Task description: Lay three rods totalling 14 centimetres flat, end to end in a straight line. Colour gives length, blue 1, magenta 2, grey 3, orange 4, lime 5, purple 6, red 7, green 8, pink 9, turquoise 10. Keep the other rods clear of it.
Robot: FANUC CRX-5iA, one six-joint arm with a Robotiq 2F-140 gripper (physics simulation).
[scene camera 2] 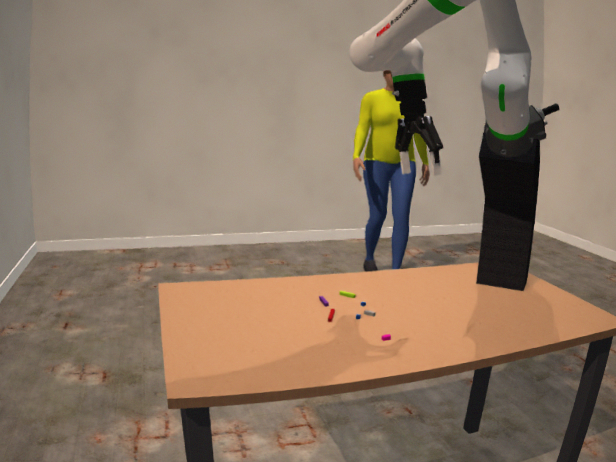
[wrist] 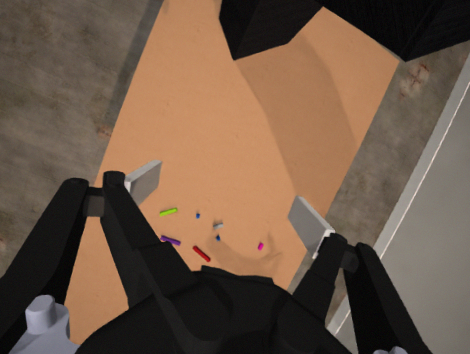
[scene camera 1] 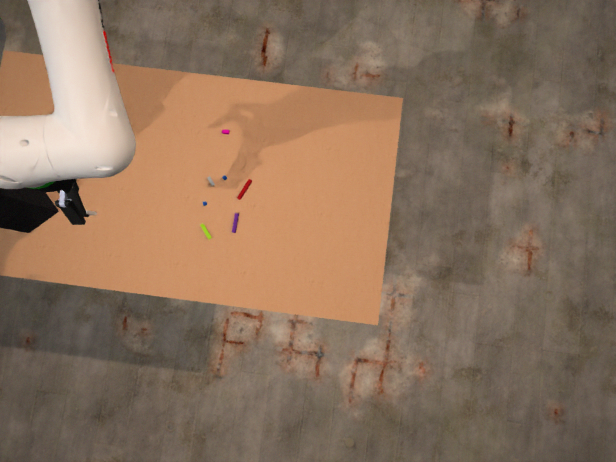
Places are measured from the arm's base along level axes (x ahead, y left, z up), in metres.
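Where they show: gripper, fingertip midpoint: [scene camera 2: 421, 174] [wrist: 228, 191] [scene camera 1: 90, 181]; arm's base, origin of the base link: [scene camera 2: 509, 137].
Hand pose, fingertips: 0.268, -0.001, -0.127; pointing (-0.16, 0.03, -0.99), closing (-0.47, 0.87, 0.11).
Each offset is from my fingertips to the top centre of the thing, as dx, dy, dz. Level surfaces: height alone.
A red rod @[+0.241, +0.186, -0.357] [scene camera 1: 244, 189] [scene camera 2: 331, 315] [wrist: 201, 253], a purple rod @[+0.264, +0.081, -0.357] [scene camera 1: 235, 223] [scene camera 2: 324, 301] [wrist: 170, 240] and a lime rod @[+0.197, +0.018, -0.357] [scene camera 1: 206, 231] [scene camera 2: 347, 294] [wrist: 168, 212] lie apart on the table. A grey rod @[+0.137, +0.162, -0.357] [scene camera 1: 211, 182] [scene camera 2: 369, 313] [wrist: 218, 226] lies near one blue rod @[+0.169, +0.190, -0.357] [scene camera 1: 224, 178] [scene camera 2: 358, 316] [wrist: 218, 238]. Another blue rod @[+0.153, +0.092, -0.357] [scene camera 1: 205, 203] [scene camera 2: 363, 304] [wrist: 198, 215] lies towards the lime one. A magenta rod @[+0.104, +0.321, -0.357] [scene camera 1: 226, 132] [scene camera 2: 386, 337] [wrist: 260, 246] lies off to one side. My gripper [scene camera 2: 420, 166] [wrist: 228, 191] is open and empty, high above the table.
The wooden table @[dz -0.367] [scene camera 1: 310, 250] [scene camera 2: 240, 360] [wrist: 200, 110] carries the rods and the arm's black pedestal [scene camera 2: 507, 220]. Shadows of the arm fall across the table. A person [scene camera 2: 382, 135] in a yellow top stands behind the table in the second scene view.
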